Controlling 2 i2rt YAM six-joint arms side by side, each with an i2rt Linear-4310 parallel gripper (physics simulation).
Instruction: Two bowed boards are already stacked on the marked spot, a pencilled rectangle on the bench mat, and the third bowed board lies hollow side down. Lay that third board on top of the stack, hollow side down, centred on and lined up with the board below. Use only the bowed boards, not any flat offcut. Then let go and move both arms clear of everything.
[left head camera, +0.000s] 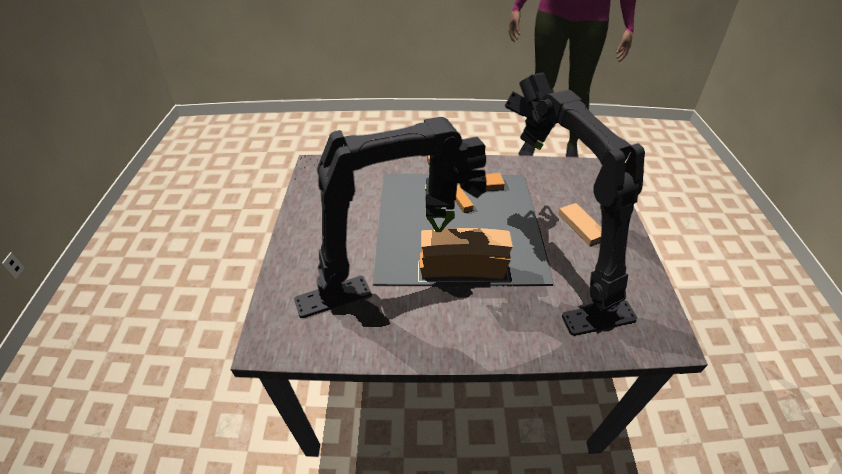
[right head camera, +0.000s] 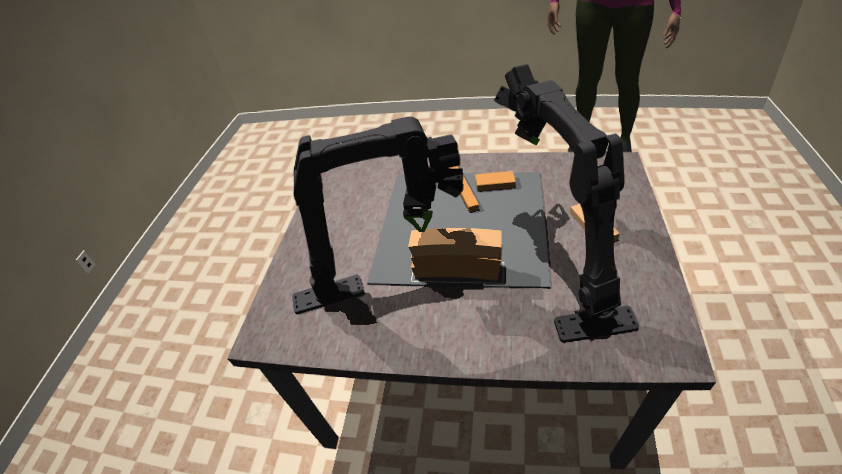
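Seen in the pictures: left gripper, fingertip midpoint: (left head camera: 437, 221) (right head camera: 423, 220); left arm's base, origin of the base link: (left head camera: 332, 297) (right head camera: 327, 295); right arm's base, origin of the base link: (left head camera: 599, 318) (right head camera: 596, 324).
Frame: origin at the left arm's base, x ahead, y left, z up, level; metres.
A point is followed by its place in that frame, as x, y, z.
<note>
Bowed boards stand in a stack on the pencilled rectangle (left head camera: 418, 271) @(-0.036, -0.243, 0.041) near the mat's front edge. The top board (left head camera: 471, 249) @(-0.087, -0.365, 0.116) (right head camera: 456, 250) @(-0.084, -0.359, 0.114) lies hollow side down, its upper side arched, roughly in line with the dark lower boards (left head camera: 465, 267) @(-0.088, -0.352, 0.053) (right head camera: 456, 268) @(-0.088, -0.354, 0.050); small offsets show at the ends. Whether it is exactly centred I cannot tell. My left gripper (left head camera: 440, 228) @(-0.014, -0.300, 0.180) (right head camera: 420, 228) @(-0.014, -0.300, 0.180) is open and empty, its fingertips at the back edge of the top board in the picture, left of its middle; contact cannot be told. My right gripper (left head camera: 533, 144) (right head camera: 533, 140) is open and empty, high beyond the table's back.
The grey mat (left head camera: 397, 235) @(0.144, -0.248, 0.006) (right head camera: 388, 259) @(0.059, -0.193, 0.006) lies under the stack. Behind it are an orange block (left head camera: 494, 181) @(0.228, -0.636, 0.032) (right head camera: 495, 180) @(0.237, -0.606, 0.032) and a narrow orange piece (left head camera: 465, 200) @(0.182, -0.500, 0.029) (right head camera: 470, 197) @(0.194, -0.501, 0.029). Another orange piece (left head camera: 580, 223) @(-0.056, -0.786, 0.025) (right head camera: 582, 219) @(-0.034, -0.770, 0.024) lies right of the mat, partly behind the right arm in the right head view.
</note>
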